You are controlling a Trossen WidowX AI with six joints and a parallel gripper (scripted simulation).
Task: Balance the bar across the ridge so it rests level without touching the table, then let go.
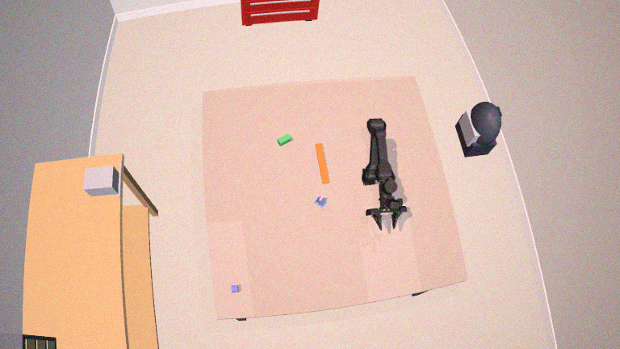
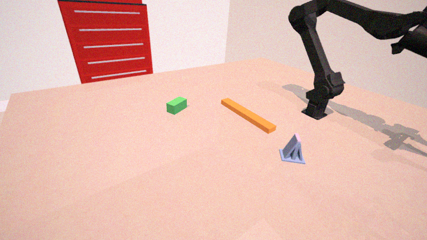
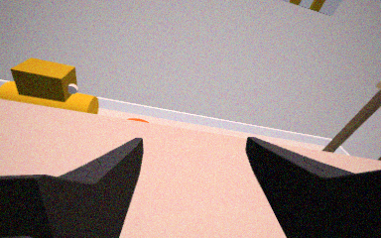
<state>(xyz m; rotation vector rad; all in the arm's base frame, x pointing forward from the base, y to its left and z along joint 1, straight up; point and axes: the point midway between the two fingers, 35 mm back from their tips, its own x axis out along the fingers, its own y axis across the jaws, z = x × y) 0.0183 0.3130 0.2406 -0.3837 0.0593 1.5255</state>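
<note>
Now: the orange bar 46 cm to the right of my gripper tip, 22 cm below it and 21 cm ahead of it. Round my gripper tip: small purple cube (72 cm ahead, 21 cm below, 15 cm to the left); then green block (61 cm to the right, 39 cm ahead, 21 cm below); then ridge (25 cm to the right, 25 cm ahead, 20 cm below).
</note>
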